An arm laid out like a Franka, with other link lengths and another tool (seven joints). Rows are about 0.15 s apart.
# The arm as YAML. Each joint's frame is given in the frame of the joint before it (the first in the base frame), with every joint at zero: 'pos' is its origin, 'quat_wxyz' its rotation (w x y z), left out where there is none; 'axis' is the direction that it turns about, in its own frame. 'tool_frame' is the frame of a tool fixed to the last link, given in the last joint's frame.
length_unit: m
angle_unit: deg
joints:
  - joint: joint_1
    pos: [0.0, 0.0, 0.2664]
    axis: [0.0, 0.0, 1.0]
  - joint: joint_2
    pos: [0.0, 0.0, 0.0]
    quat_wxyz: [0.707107, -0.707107, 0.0, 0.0]
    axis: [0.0, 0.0, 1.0]
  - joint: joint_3
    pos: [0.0, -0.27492, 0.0]
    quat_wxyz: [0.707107, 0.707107, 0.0, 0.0]
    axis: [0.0, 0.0, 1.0]
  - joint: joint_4
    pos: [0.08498, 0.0, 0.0]
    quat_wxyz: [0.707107, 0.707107, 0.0, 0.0]
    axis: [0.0, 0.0, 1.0]
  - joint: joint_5
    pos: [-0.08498, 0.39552, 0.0]
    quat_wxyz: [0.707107, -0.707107, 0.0, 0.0]
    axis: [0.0, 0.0, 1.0]
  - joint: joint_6
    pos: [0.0, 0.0, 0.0]
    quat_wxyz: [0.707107, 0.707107, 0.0, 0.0]
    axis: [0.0, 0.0, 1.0]
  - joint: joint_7
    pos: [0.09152, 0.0, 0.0]
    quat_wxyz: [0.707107, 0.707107, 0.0, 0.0]
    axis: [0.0, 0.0, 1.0]
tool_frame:
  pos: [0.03, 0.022, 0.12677]
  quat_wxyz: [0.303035, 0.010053, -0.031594, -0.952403]
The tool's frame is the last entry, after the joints.
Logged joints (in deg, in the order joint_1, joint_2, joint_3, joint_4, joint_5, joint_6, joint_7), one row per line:
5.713 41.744 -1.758 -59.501 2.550 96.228 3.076
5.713 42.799 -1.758 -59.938 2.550 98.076 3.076
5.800 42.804 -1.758 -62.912 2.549 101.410 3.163
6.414 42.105 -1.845 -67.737 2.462 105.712 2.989
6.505 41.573 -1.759 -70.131 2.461 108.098 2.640
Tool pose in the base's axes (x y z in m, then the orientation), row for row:
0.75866 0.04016 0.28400 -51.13 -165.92 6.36
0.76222 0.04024 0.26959 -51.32 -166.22 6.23
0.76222 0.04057 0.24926 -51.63 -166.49 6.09
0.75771 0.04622 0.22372 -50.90 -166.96 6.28
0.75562 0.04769 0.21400 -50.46 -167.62 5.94
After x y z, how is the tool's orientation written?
As a rotation vector, in degrees.
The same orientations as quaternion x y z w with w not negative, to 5 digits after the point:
-0.29386 -0.95359 0.03655 0.05464
-0.29442 -0.95361 0.03574 0.05169
-0.29566 -0.95341 0.03487 0.04869
-0.29111 -0.95488 0.03592 0.04659
-0.28784 -0.95614 0.03388 0.04230

